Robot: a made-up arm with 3 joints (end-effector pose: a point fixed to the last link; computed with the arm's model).
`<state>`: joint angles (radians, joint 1 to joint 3).
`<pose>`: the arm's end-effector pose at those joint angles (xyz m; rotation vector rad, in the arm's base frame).
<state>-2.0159 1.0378 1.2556</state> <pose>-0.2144 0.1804 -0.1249 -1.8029 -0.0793 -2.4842</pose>
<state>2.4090 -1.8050 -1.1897</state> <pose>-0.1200 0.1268 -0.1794 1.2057 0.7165 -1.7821</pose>
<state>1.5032 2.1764 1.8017</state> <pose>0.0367 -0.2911 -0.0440 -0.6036 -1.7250 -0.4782</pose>
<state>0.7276 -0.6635 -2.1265</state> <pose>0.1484 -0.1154 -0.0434 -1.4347 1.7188 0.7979</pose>
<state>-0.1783 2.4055 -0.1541</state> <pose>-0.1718 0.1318 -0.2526 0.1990 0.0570 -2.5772</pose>
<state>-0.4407 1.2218 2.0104</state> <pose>-0.2164 -0.1569 -0.0163 -1.6070 -1.4660 -1.0201</pose>
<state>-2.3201 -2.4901 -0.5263</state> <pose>0.0600 -0.1695 -0.2426 -0.0447 0.5250 0.1661</pose>
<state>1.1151 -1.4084 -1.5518</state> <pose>0.1607 0.0860 -0.1285 -1.8481 0.5900 1.8835</pose>
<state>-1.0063 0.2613 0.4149</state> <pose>-0.1375 -0.1743 -0.2283 -0.2627 -0.3575 -1.2483</pose>
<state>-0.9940 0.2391 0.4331</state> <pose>-0.1302 -0.1809 -0.2268 -0.2668 -0.3765 -1.2127</pose>
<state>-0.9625 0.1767 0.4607</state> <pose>-0.1100 -0.1950 -0.2244 -0.2622 -0.4094 -1.1181</pose>
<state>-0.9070 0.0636 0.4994</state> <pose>-0.0708 -0.2136 -0.2209 -0.2422 -0.4593 -0.9497</pose>
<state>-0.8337 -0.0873 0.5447</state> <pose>-0.0148 -0.2261 -0.2166 -0.2032 -0.5189 -0.7275</pose>
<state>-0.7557 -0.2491 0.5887</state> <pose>0.0465 -0.2236 -0.2122 -0.1491 -0.5759 -0.4918</pose>
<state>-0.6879 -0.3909 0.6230</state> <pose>0.0980 -0.2084 -0.2086 -0.0925 -0.6184 -0.2873</pose>
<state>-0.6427 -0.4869 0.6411</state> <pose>0.1298 -0.1915 -0.2067 -0.0499 -0.6398 -0.1504</pose>
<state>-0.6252 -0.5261 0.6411</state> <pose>0.1411 -0.1833 -0.2067 -0.0318 -0.6406 -0.0957</pose>
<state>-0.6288 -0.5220 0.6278</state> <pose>0.1383 -0.1843 -0.2081 -0.0335 -0.6272 -0.1033</pose>
